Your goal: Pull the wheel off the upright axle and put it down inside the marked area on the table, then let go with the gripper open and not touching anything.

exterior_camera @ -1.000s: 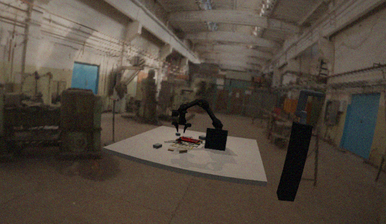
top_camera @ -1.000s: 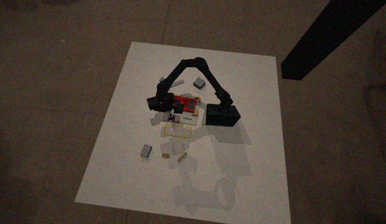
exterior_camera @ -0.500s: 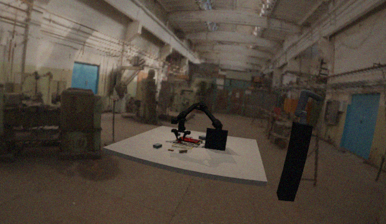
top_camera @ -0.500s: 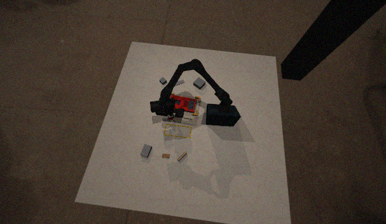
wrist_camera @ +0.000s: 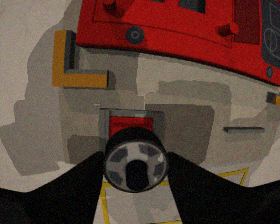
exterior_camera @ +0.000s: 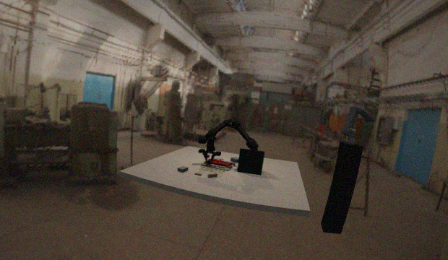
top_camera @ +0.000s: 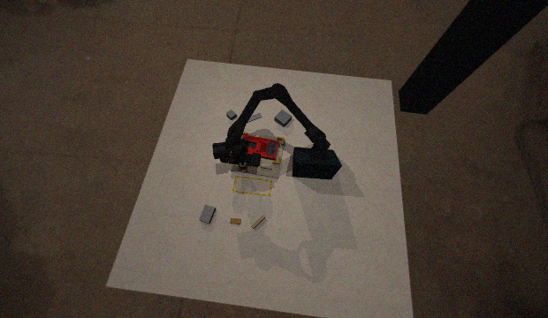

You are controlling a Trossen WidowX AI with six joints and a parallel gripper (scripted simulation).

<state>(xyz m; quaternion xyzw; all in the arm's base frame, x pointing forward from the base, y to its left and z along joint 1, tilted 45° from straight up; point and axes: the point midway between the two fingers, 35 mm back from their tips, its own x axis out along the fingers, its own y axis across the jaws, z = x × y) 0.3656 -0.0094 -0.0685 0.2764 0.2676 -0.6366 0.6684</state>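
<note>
The wheel lies right at my gripper tip. The rest, counted from my gripper tip: grey block: 26 cm to the left, 12 cm ahead, 2 cm below.
</note>
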